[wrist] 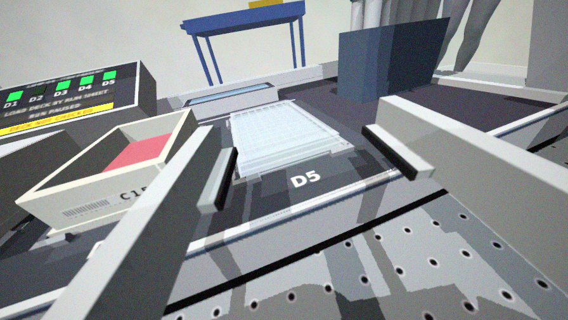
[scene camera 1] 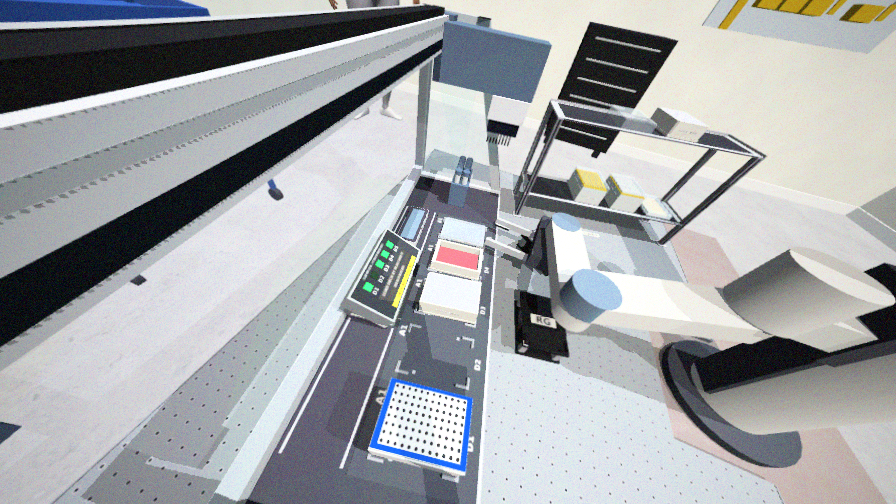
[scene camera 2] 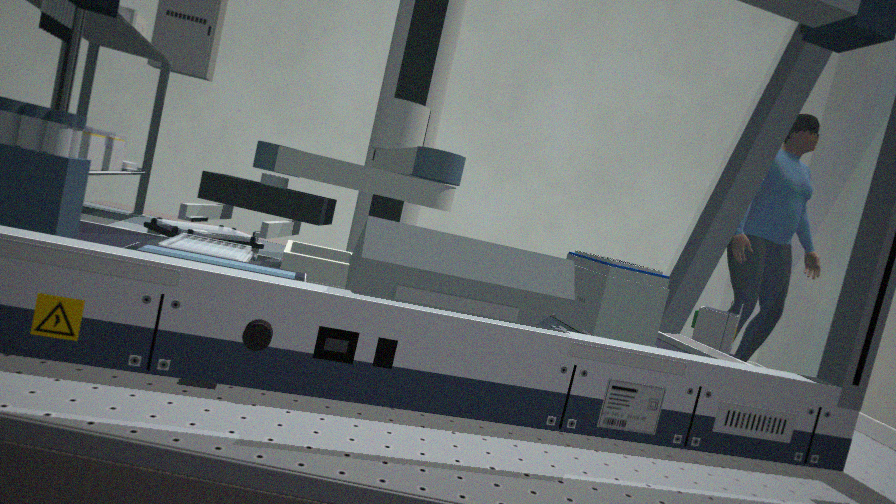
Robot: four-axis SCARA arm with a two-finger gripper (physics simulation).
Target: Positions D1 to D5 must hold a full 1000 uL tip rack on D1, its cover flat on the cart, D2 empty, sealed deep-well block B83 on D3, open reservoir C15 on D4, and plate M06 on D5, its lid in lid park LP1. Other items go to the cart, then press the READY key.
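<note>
My gripper (scene camera 1: pixel 493 233) (scene camera 2: pixel 241 219) (wrist: pixel 297 127) is open and empty, its fingers apart in front of D5. A clear plate (scene camera 1: pixel 463 231) (scene camera 2: pixel 209 246) (wrist: pixel 285 132) lies on D5; whether a lid covers it is hard to tell. The open reservoir C15 (scene camera 1: pixel 457 257) (scene camera 2: pixel 316 266) with red liquid stands on D4. A white-topped block (scene camera 1: pixel 449 295) is on D3. No item stands on D2. The blue-edged tip rack (scene camera 1: pixel 426 420) (scene camera 2: pixel 632 304) is on D1. The panel (scene camera 1: pixel 383 275) (wrist: pixel 60 100) reads DECK NOT CHECKED, with D1, D3, D4 and D5 green. The READY key cannot be made out.
The cart (scene camera 1: pixel 557 112) stands behind the deck with yellow-topped boxes (scene camera 1: pixel 588 184) below and a white box (scene camera 1: pixel 678 124) on top. A black RG stand (scene camera 1: pixel 540 335) is beside D3. A dark blue bin (wrist: pixel 390 60) stands beyond D5. A narrow blue-topped holder (scene camera 1: pixel 413 222) (wrist: pixel 230 94) is behind D5.
</note>
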